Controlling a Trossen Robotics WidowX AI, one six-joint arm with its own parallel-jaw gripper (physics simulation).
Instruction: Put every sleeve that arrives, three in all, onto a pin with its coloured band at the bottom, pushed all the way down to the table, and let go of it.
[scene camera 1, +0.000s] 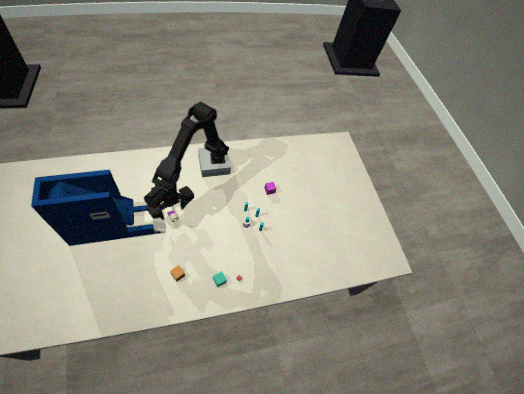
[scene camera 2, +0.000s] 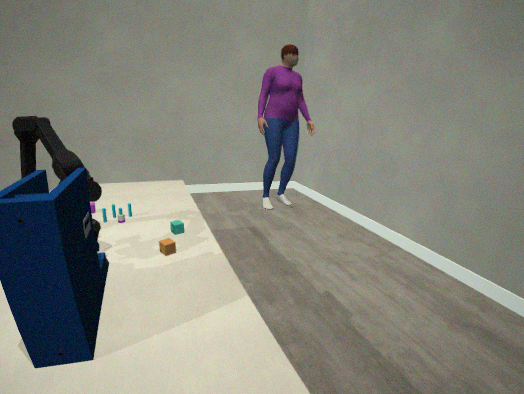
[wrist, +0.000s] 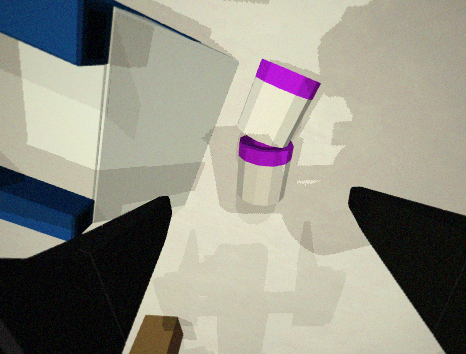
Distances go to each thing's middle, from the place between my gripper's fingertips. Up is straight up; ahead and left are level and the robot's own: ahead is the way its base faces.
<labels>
My gripper is now 20 mm short of the blue dispenser (scene camera 2: 59, 289), 230 mm to the left of it and 110 mm below it.
</labels>
